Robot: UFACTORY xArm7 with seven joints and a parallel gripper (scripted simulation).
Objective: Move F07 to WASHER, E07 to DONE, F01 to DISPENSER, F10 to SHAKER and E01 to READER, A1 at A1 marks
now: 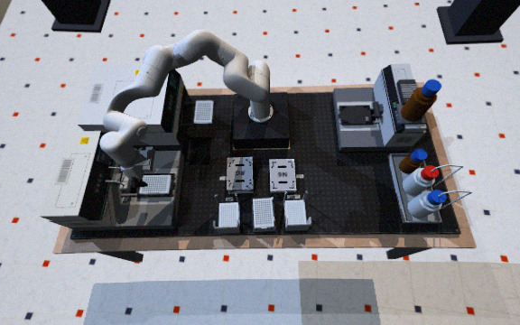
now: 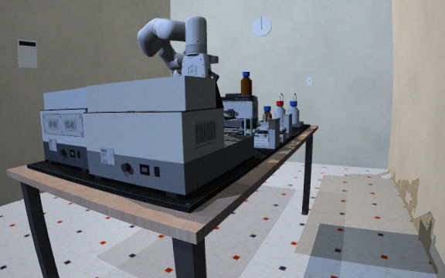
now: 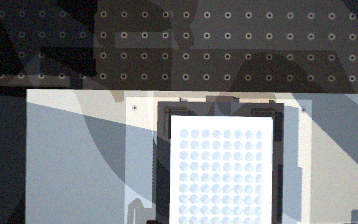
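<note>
The white well plate is 12 cm below my hand. Round my hand: DONE label: 62 cm to the left, 22 cm below, 1 cm ahead; then brown bottle: 111 cm to the left, 30 cm behind, 7 cm above.
</note>
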